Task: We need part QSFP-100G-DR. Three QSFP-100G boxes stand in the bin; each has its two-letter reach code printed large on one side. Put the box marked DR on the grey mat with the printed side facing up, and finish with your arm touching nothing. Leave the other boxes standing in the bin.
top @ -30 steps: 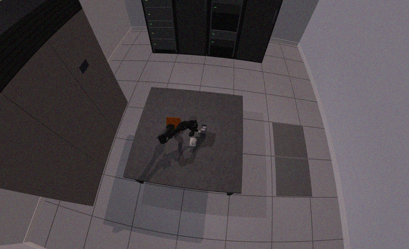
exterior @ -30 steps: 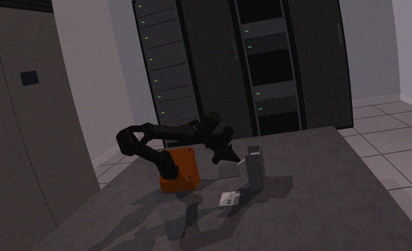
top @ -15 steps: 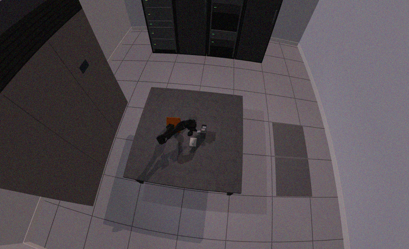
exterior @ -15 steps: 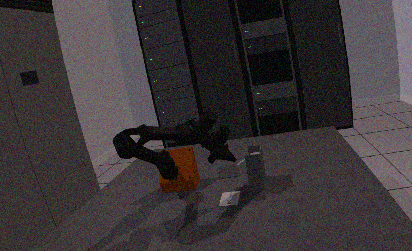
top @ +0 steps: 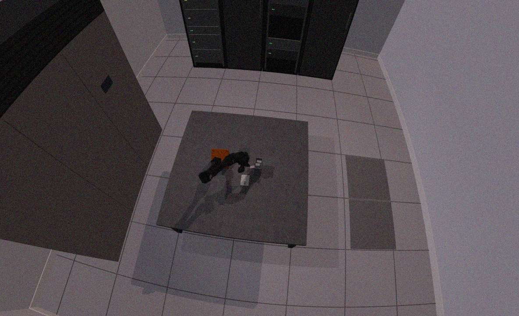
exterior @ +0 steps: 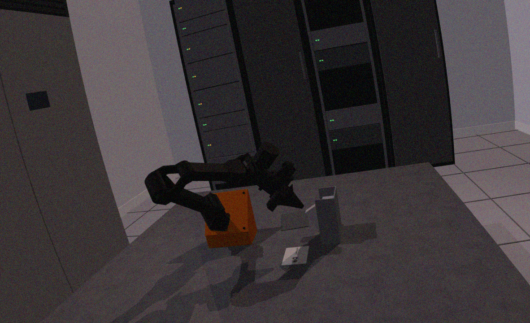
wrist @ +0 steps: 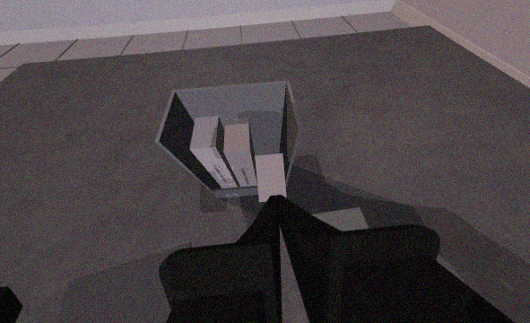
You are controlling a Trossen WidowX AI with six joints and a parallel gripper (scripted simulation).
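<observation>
The white box lies 5 cm ahead of my gripper tip, 1 cm to the left of it and 6 cm below it. From my gripper tip the other things lie so: grey mat (8 cm behind, 18 cm to the left, 12 cm below).
</observation>
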